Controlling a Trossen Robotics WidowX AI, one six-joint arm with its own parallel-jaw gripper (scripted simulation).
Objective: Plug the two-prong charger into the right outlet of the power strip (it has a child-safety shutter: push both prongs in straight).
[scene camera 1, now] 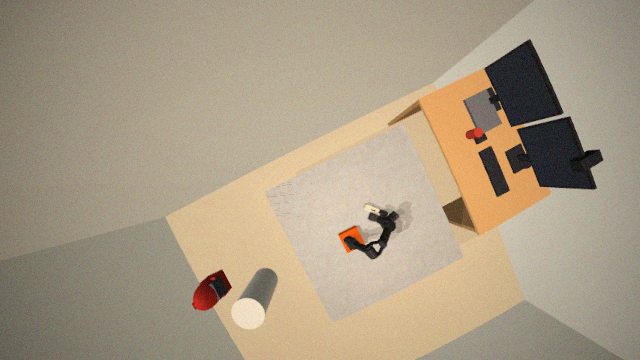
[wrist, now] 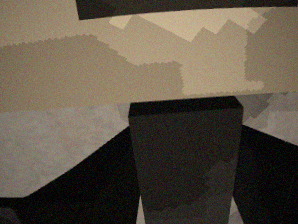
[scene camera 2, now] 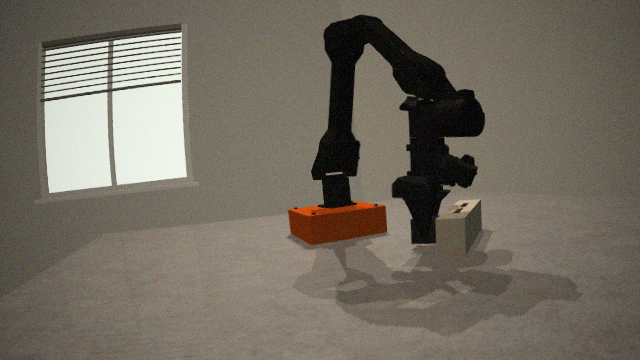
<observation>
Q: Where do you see a black two-prong charger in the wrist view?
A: At 185, 151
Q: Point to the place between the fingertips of my gripper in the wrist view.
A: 177, 130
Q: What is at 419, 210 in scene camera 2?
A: My gripper.
</observation>
